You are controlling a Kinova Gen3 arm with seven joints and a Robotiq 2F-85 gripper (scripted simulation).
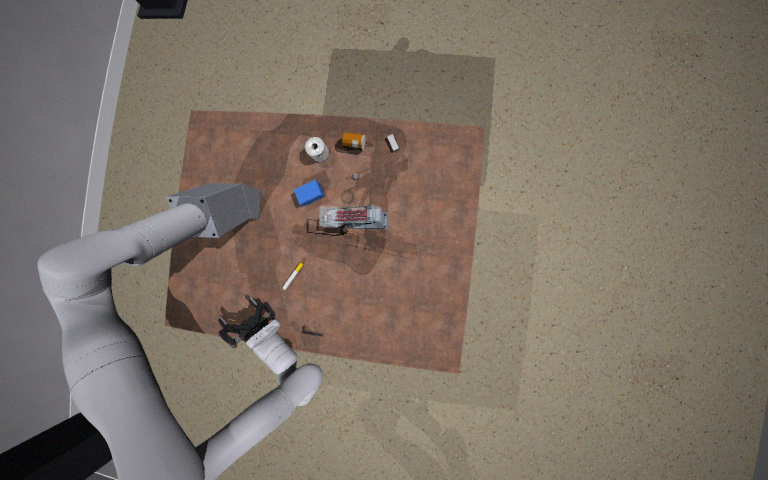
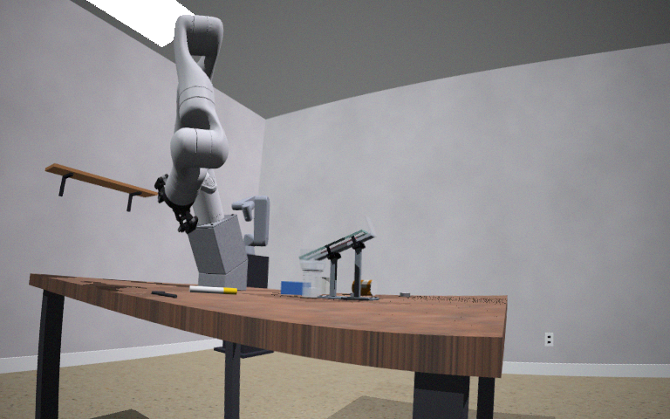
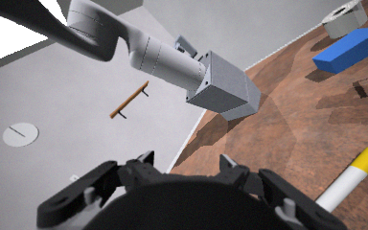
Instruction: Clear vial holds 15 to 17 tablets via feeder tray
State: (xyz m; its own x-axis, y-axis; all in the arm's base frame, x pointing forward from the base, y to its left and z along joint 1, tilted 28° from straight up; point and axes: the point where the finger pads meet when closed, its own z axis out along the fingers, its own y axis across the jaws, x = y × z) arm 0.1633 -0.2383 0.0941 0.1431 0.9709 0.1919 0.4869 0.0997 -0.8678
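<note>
The feeder tray lies 31 cm ahead of my hand, 34 cm to the left of it and 4 cm below it. Round my hand: clear vial: 21 cm ahead, 33 cm to the left, 15 cm below; black hex key: 17 cm ahead, 11 cm to the right, 19 cm below; yellow marker: 9 cm ahead, 10 cm to the left, 18 cm below.
</note>
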